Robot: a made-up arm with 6 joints.
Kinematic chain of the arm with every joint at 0, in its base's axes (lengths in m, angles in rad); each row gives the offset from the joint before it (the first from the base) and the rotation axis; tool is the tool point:
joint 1: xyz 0 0 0.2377 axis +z
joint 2: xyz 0 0.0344 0 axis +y
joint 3: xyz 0 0 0.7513 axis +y
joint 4: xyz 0 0 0.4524 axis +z
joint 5: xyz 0 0 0 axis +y
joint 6: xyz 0 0 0.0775 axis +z
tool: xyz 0 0 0
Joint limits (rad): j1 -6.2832..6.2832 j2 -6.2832..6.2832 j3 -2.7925..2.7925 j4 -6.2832..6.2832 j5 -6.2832..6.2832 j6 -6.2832..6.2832
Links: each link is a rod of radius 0.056 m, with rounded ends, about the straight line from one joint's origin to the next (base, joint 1, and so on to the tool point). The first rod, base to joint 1, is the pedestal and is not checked.
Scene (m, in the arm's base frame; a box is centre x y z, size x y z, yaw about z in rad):
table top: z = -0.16
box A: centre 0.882 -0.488 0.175 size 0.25 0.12 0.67 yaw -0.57
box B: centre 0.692 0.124 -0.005 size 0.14 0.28 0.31 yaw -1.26
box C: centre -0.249 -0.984 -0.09 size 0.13 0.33 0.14 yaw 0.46
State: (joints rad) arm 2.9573 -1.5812 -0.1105 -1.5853 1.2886 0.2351
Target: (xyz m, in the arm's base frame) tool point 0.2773 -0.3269 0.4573
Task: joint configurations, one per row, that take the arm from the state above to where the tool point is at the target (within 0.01 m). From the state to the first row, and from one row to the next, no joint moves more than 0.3 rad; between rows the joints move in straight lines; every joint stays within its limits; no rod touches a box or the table.
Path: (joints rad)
1: 3.0057 -1.5393 0.1525 -1.5870 1.2252 0.1437
2: 3.0541 -1.4974 0.4154 -1.5886 1.1619 0.0524
3: 3.1025 -1.4555 0.6784 -1.5903 1.0985 -0.0390
4: 3.1510 -1.4136 0.9413 -1.5920 1.0352 -0.1303
5: 3.1994 -1.3716 1.2043 -1.5936 0.9718 -0.2217
6: 3.2478 -1.3297 1.4672 -1.5953 0.9085 -0.3130
7: 3.2962 -1.2878 1.7302 -1.5970 0.8451 -0.4044
8: 3.0214 -1.4066 1.8998 -1.4886 0.9470 -0.2445
9: 2.7465 -1.5254 2.0694 -1.3803 1.0490 -0.0846
10: 2.4716 -1.6442 2.2390 -1.2719 1.1509 0.0752
11: 2.1968 -1.7631 2.4087 -1.1636 1.2528 0.2351

